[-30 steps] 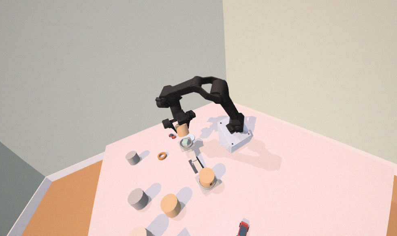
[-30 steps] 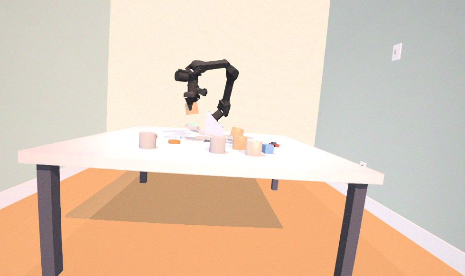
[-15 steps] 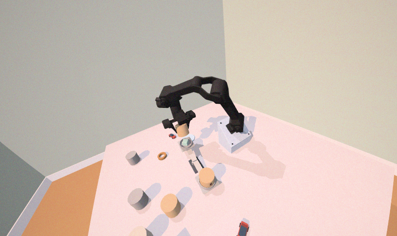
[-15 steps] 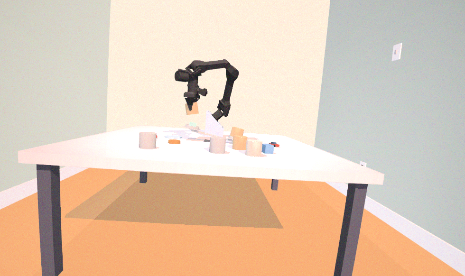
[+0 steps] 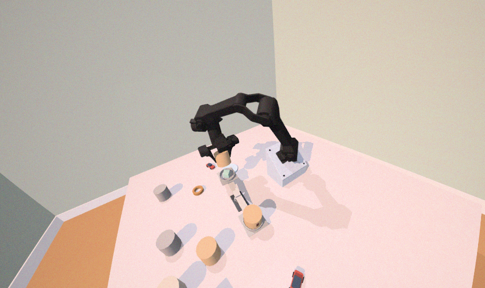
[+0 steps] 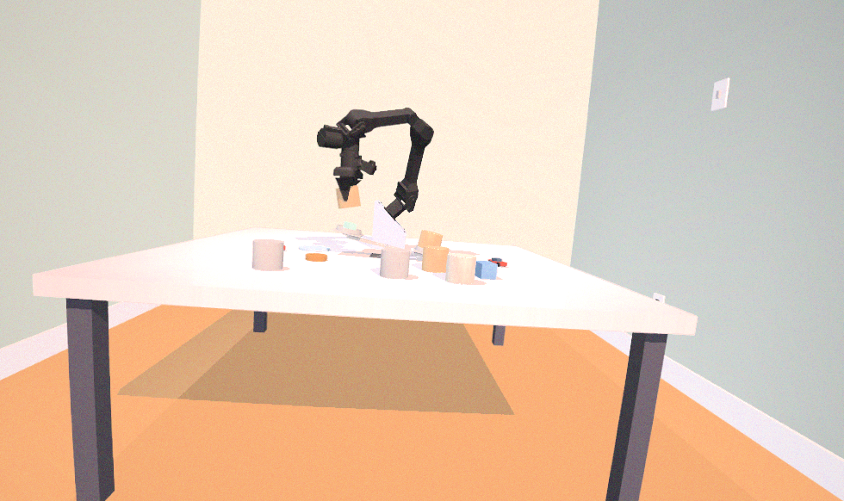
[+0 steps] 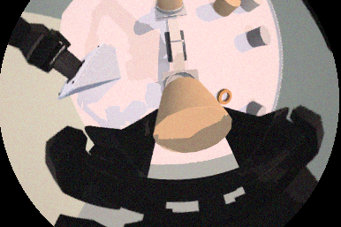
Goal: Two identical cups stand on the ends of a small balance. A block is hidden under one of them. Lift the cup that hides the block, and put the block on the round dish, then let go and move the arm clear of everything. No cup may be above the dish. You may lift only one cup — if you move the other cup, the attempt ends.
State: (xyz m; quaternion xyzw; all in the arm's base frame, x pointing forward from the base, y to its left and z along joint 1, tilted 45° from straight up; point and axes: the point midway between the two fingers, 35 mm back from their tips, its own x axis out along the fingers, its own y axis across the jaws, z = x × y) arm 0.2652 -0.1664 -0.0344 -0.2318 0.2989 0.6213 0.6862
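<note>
Right now my gripper tip is 170 mm above the pale round dish, 110 mm to the left of it and 60 mm past it. The rest, counted from my gripper tip: balance beam (130 mm to the left, 130 mm below, 20 mm ahead); then balance (150 mm below, 130 mm to the left, 20 mm ahead); then blue block (390 mm to the left, 280 mm ahead, 150 mm below).
</note>
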